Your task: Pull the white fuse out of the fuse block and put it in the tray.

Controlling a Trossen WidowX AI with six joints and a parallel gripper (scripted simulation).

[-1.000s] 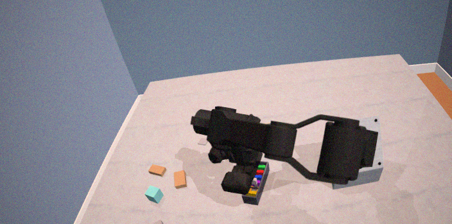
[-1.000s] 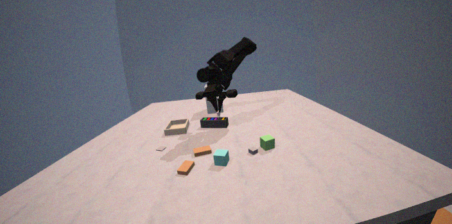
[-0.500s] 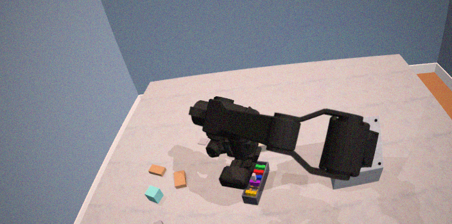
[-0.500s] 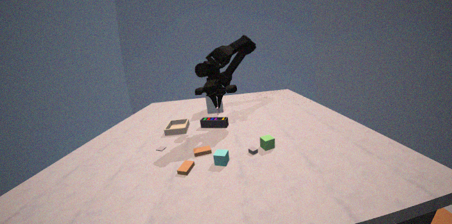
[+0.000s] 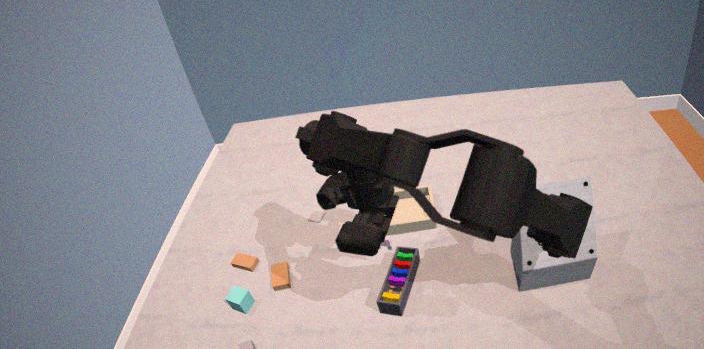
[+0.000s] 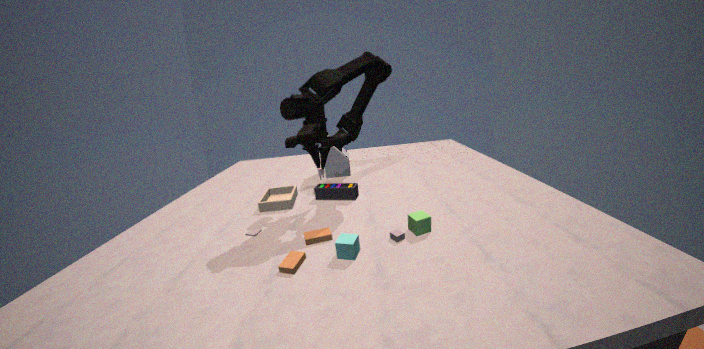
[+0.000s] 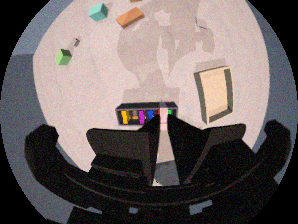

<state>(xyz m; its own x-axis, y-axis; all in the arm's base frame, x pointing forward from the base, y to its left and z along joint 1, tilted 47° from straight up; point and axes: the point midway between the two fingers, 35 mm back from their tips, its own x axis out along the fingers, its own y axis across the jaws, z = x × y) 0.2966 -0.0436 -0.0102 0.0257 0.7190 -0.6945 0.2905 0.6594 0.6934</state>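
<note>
Right now the tray is 15 cm to the right of my gripper tip, 10 cm below it and 3 cm behind it. From my gripper tip the other things lie so: white fuse: 1 cm below; cyan cube: 29 cm ahead, 8 cm below, 6 cm to the left; grey tile: 18 cm to the right, 16 cm ahead, 10 cm below.
</note>
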